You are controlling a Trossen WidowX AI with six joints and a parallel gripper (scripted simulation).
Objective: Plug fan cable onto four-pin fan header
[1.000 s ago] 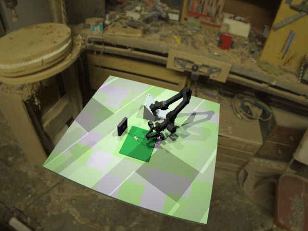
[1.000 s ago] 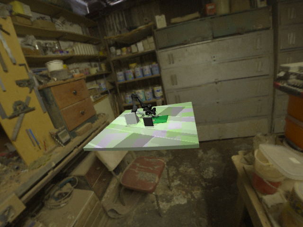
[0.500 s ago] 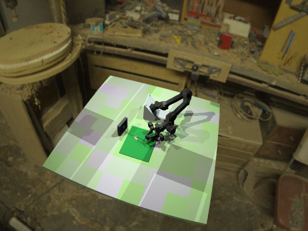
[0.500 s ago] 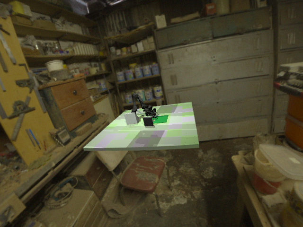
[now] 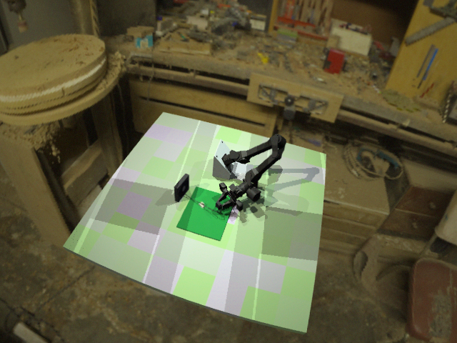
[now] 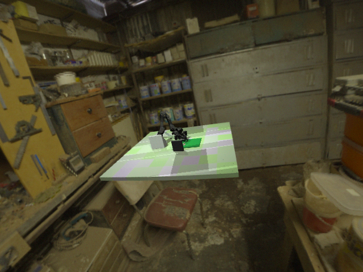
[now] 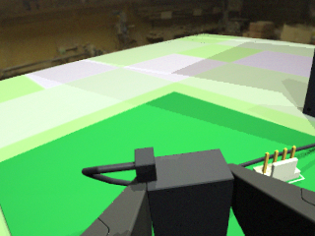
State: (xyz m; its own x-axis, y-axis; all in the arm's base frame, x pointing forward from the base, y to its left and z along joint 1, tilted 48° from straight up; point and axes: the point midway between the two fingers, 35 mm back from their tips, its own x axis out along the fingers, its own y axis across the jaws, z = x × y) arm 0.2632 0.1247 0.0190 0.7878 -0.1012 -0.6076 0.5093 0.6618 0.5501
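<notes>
Now: gripper tip 3 cm short of the green board, 5 cm to the left of it and 7 cm above it. The rest, counted from my gripper tip: black fan (2 cm behind, 22 cm to the right); then fan plug (1 cm below); then white four-pin header (9 cm to the right, 6 cm below).
</notes>
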